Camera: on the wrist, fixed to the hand. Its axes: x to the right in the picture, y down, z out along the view.
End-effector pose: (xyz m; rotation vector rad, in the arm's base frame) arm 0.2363 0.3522 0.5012 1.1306 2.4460 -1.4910
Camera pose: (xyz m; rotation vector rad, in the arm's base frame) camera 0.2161 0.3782 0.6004 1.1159 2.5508 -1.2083
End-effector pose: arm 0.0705 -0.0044 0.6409 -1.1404 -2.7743 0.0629
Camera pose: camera 0.0326 -0.0697 0.7131 -1.1645 -2.8061 -0.2328
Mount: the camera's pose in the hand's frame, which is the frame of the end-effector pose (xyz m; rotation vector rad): -0.0110 -0.0795 -0.0669 -0.1977 0.0311 -0.0061
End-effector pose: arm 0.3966 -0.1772 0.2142 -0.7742 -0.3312 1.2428
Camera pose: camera 0.4917 -0.2196 0.2232 -0.9600 -0.4353 1.2028
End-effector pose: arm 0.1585 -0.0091 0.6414 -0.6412 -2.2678 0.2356
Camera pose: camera 0.1830 -0.0846 0.7093 -0.7343 -2.2803 -0.0023
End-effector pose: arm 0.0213 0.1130 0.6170 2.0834 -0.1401 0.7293
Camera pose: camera 0.0111 0.2109 0.5820 1.8831 -0.1811 0.7144
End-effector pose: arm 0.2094 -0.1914 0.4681 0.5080 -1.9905 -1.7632
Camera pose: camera 0.2541 -0.2512 0.3949 0.4734 -1.7712 -1.9181
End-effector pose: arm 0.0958 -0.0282 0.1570 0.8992 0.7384 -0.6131
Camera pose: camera 0.0101 -0.0079 0.1008 0.7256 0.8150 -0.5224
